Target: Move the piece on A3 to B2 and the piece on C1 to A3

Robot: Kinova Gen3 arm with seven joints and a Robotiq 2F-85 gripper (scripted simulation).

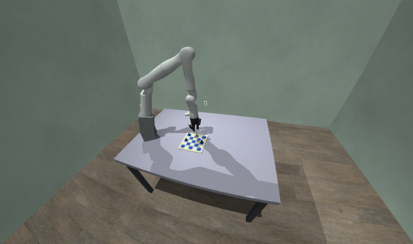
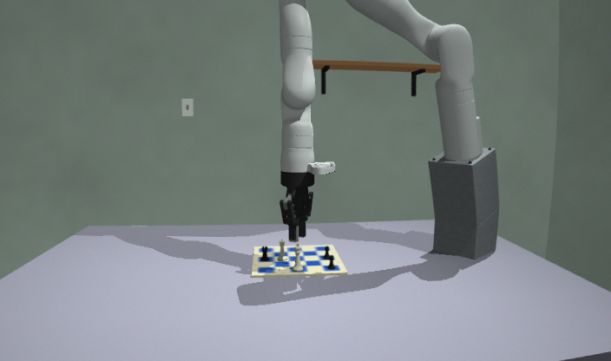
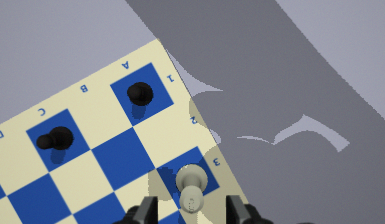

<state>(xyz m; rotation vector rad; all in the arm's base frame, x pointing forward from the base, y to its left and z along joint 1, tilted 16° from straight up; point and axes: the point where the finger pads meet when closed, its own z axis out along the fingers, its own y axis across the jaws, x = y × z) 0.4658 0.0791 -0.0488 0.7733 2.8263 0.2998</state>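
My gripper is now 60 mm above the white king. From my hand the other things lie so: black rook: 70 mm ahead, 80 mm to the right, 80 mm below; then cream chessboard: 10 mm behind, 80 mm to the right, 90 mm below.
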